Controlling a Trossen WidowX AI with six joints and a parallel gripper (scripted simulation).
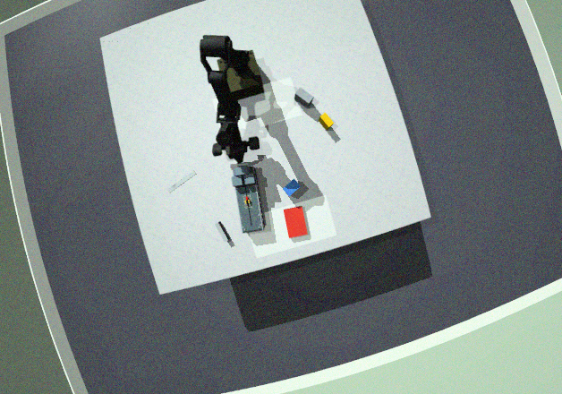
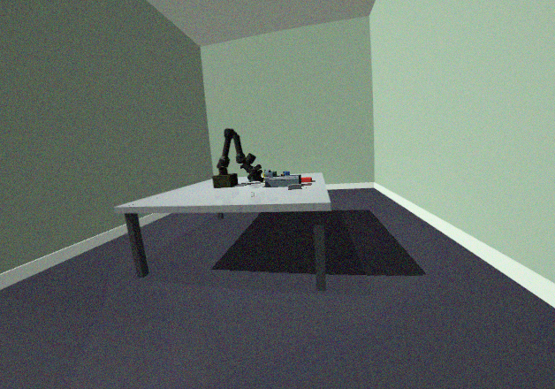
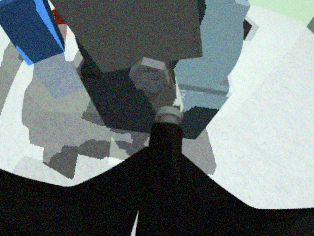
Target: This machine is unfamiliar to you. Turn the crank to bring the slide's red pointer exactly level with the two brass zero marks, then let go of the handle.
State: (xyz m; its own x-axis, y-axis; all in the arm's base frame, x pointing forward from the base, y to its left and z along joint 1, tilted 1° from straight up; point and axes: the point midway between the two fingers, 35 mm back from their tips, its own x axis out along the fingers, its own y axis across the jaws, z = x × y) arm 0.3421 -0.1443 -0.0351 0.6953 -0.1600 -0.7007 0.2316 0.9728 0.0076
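The crank handle is 2 cm behind my gripper tip and 2 cm above it. Round my gripper tip: red pointer: 15 cm ahead, 2 cm to the right, 4 cm above; blue block: 18 cm ahead, 16 cm to the left, 1 cm above; pale strip: 3 cm behind, 28 cm to the right, 4 cm below.
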